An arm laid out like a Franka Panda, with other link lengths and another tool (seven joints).
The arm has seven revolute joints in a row. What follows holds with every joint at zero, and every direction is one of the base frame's.
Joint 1 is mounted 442.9 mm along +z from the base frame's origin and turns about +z.
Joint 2 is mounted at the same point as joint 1 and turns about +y.
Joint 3 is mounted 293.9 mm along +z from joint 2 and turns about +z.
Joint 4 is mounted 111.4 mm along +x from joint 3 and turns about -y.
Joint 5 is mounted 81.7 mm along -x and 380.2 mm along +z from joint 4 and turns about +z.
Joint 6 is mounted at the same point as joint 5 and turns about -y.
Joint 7 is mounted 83.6 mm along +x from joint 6 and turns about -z.
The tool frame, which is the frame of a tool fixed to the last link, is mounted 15 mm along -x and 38 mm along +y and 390.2 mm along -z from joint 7; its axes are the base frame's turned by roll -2.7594, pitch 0 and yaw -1.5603 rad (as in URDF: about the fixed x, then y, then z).
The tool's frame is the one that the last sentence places.
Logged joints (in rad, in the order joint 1, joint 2, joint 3, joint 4, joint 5, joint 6, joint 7), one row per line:
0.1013, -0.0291, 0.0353, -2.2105, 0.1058, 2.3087, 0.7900
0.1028, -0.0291, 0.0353, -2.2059, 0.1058, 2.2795, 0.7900
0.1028, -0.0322, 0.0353, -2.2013, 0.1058, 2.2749, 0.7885
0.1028, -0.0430, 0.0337, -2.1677, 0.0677, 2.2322, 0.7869
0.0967, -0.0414, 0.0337, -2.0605, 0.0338, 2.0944, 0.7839
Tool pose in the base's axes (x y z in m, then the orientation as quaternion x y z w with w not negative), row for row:
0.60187, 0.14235, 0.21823, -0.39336, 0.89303, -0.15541, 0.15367
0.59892, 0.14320, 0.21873, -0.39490, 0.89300, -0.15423, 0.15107
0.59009, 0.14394, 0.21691, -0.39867, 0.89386, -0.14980, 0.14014
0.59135, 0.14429, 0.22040, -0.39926, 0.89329, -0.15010, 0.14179
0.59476, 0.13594, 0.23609, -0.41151, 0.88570, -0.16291, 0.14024
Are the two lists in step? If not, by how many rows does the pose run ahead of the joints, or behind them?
The pose runs 1 row behind the joints: the pose in row i belongs to the joints in row i - 1.
